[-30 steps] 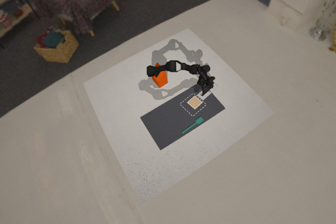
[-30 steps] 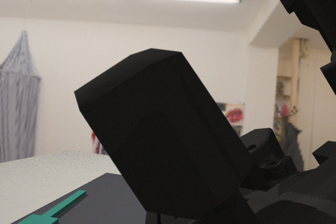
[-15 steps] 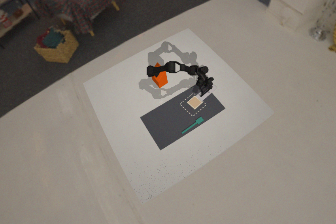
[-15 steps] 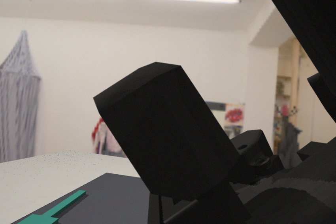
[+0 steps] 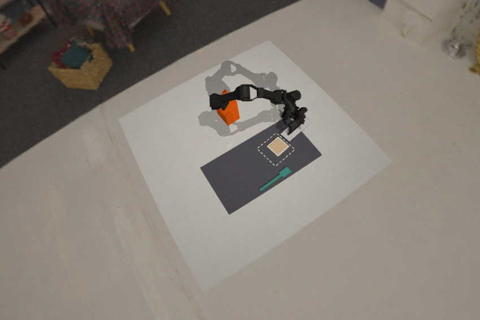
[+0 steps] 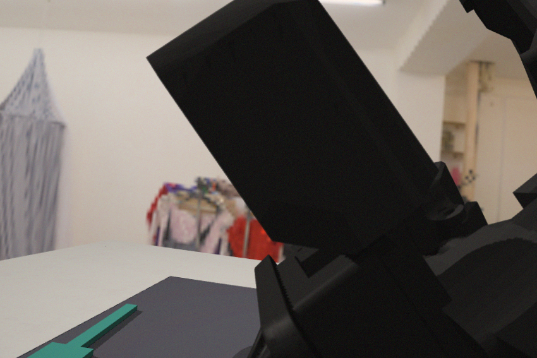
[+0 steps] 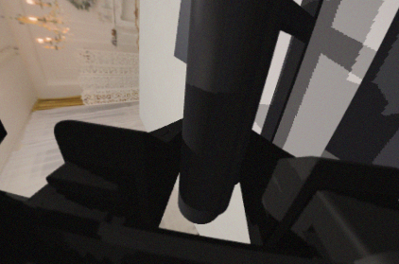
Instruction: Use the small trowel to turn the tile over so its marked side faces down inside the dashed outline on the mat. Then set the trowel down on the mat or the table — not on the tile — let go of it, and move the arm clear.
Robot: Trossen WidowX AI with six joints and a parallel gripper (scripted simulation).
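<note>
My gripper tip is 190 mm to the left of the tan square tile and 60 mm above it. The rest, counted from my gripper tip: teal trowel 160 mm ahead, 310 mm to the right, 60 mm below; dark mat 20 mm ahead, 330 mm to the right, 80 mm below.
</note>
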